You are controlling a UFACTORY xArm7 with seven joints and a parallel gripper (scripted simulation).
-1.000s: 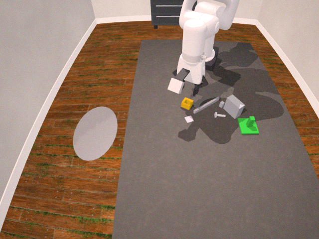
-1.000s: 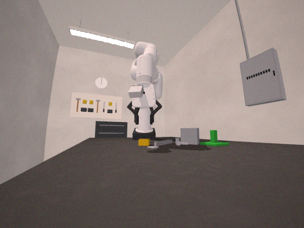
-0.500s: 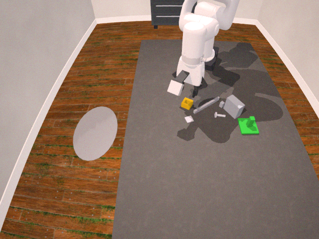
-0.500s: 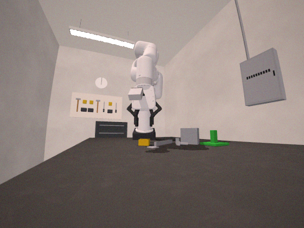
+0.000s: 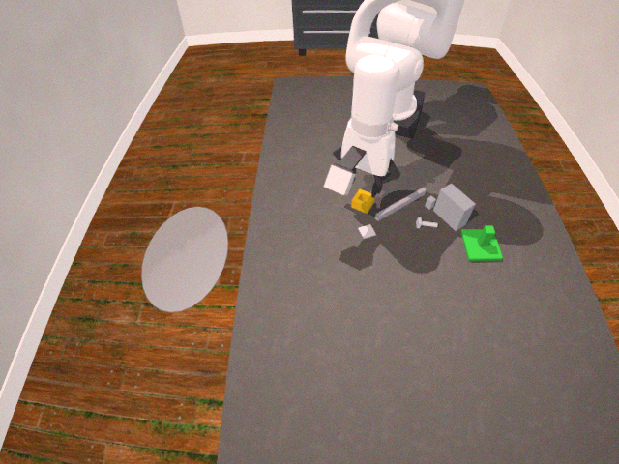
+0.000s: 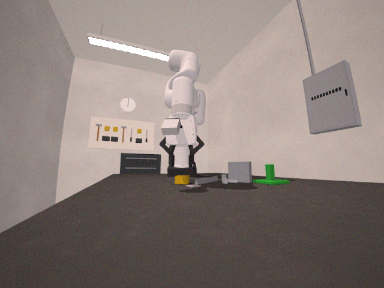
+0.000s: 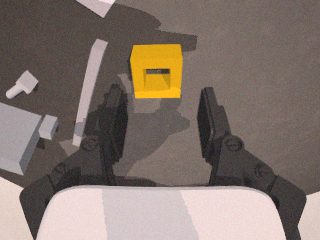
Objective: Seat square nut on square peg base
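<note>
Right now my hand is 2 cm short of the grey block, 21 cm to the right of it and 3 cm above it. Round my hand: bolt: 5 cm ahead, 14 cm to the left, 6 cm below; flat square: 8 cm ahead, 2 cm to the left, 7 cm below; grey bar: 1 cm behind, 9 cm to the left, 6 cm below.
</note>
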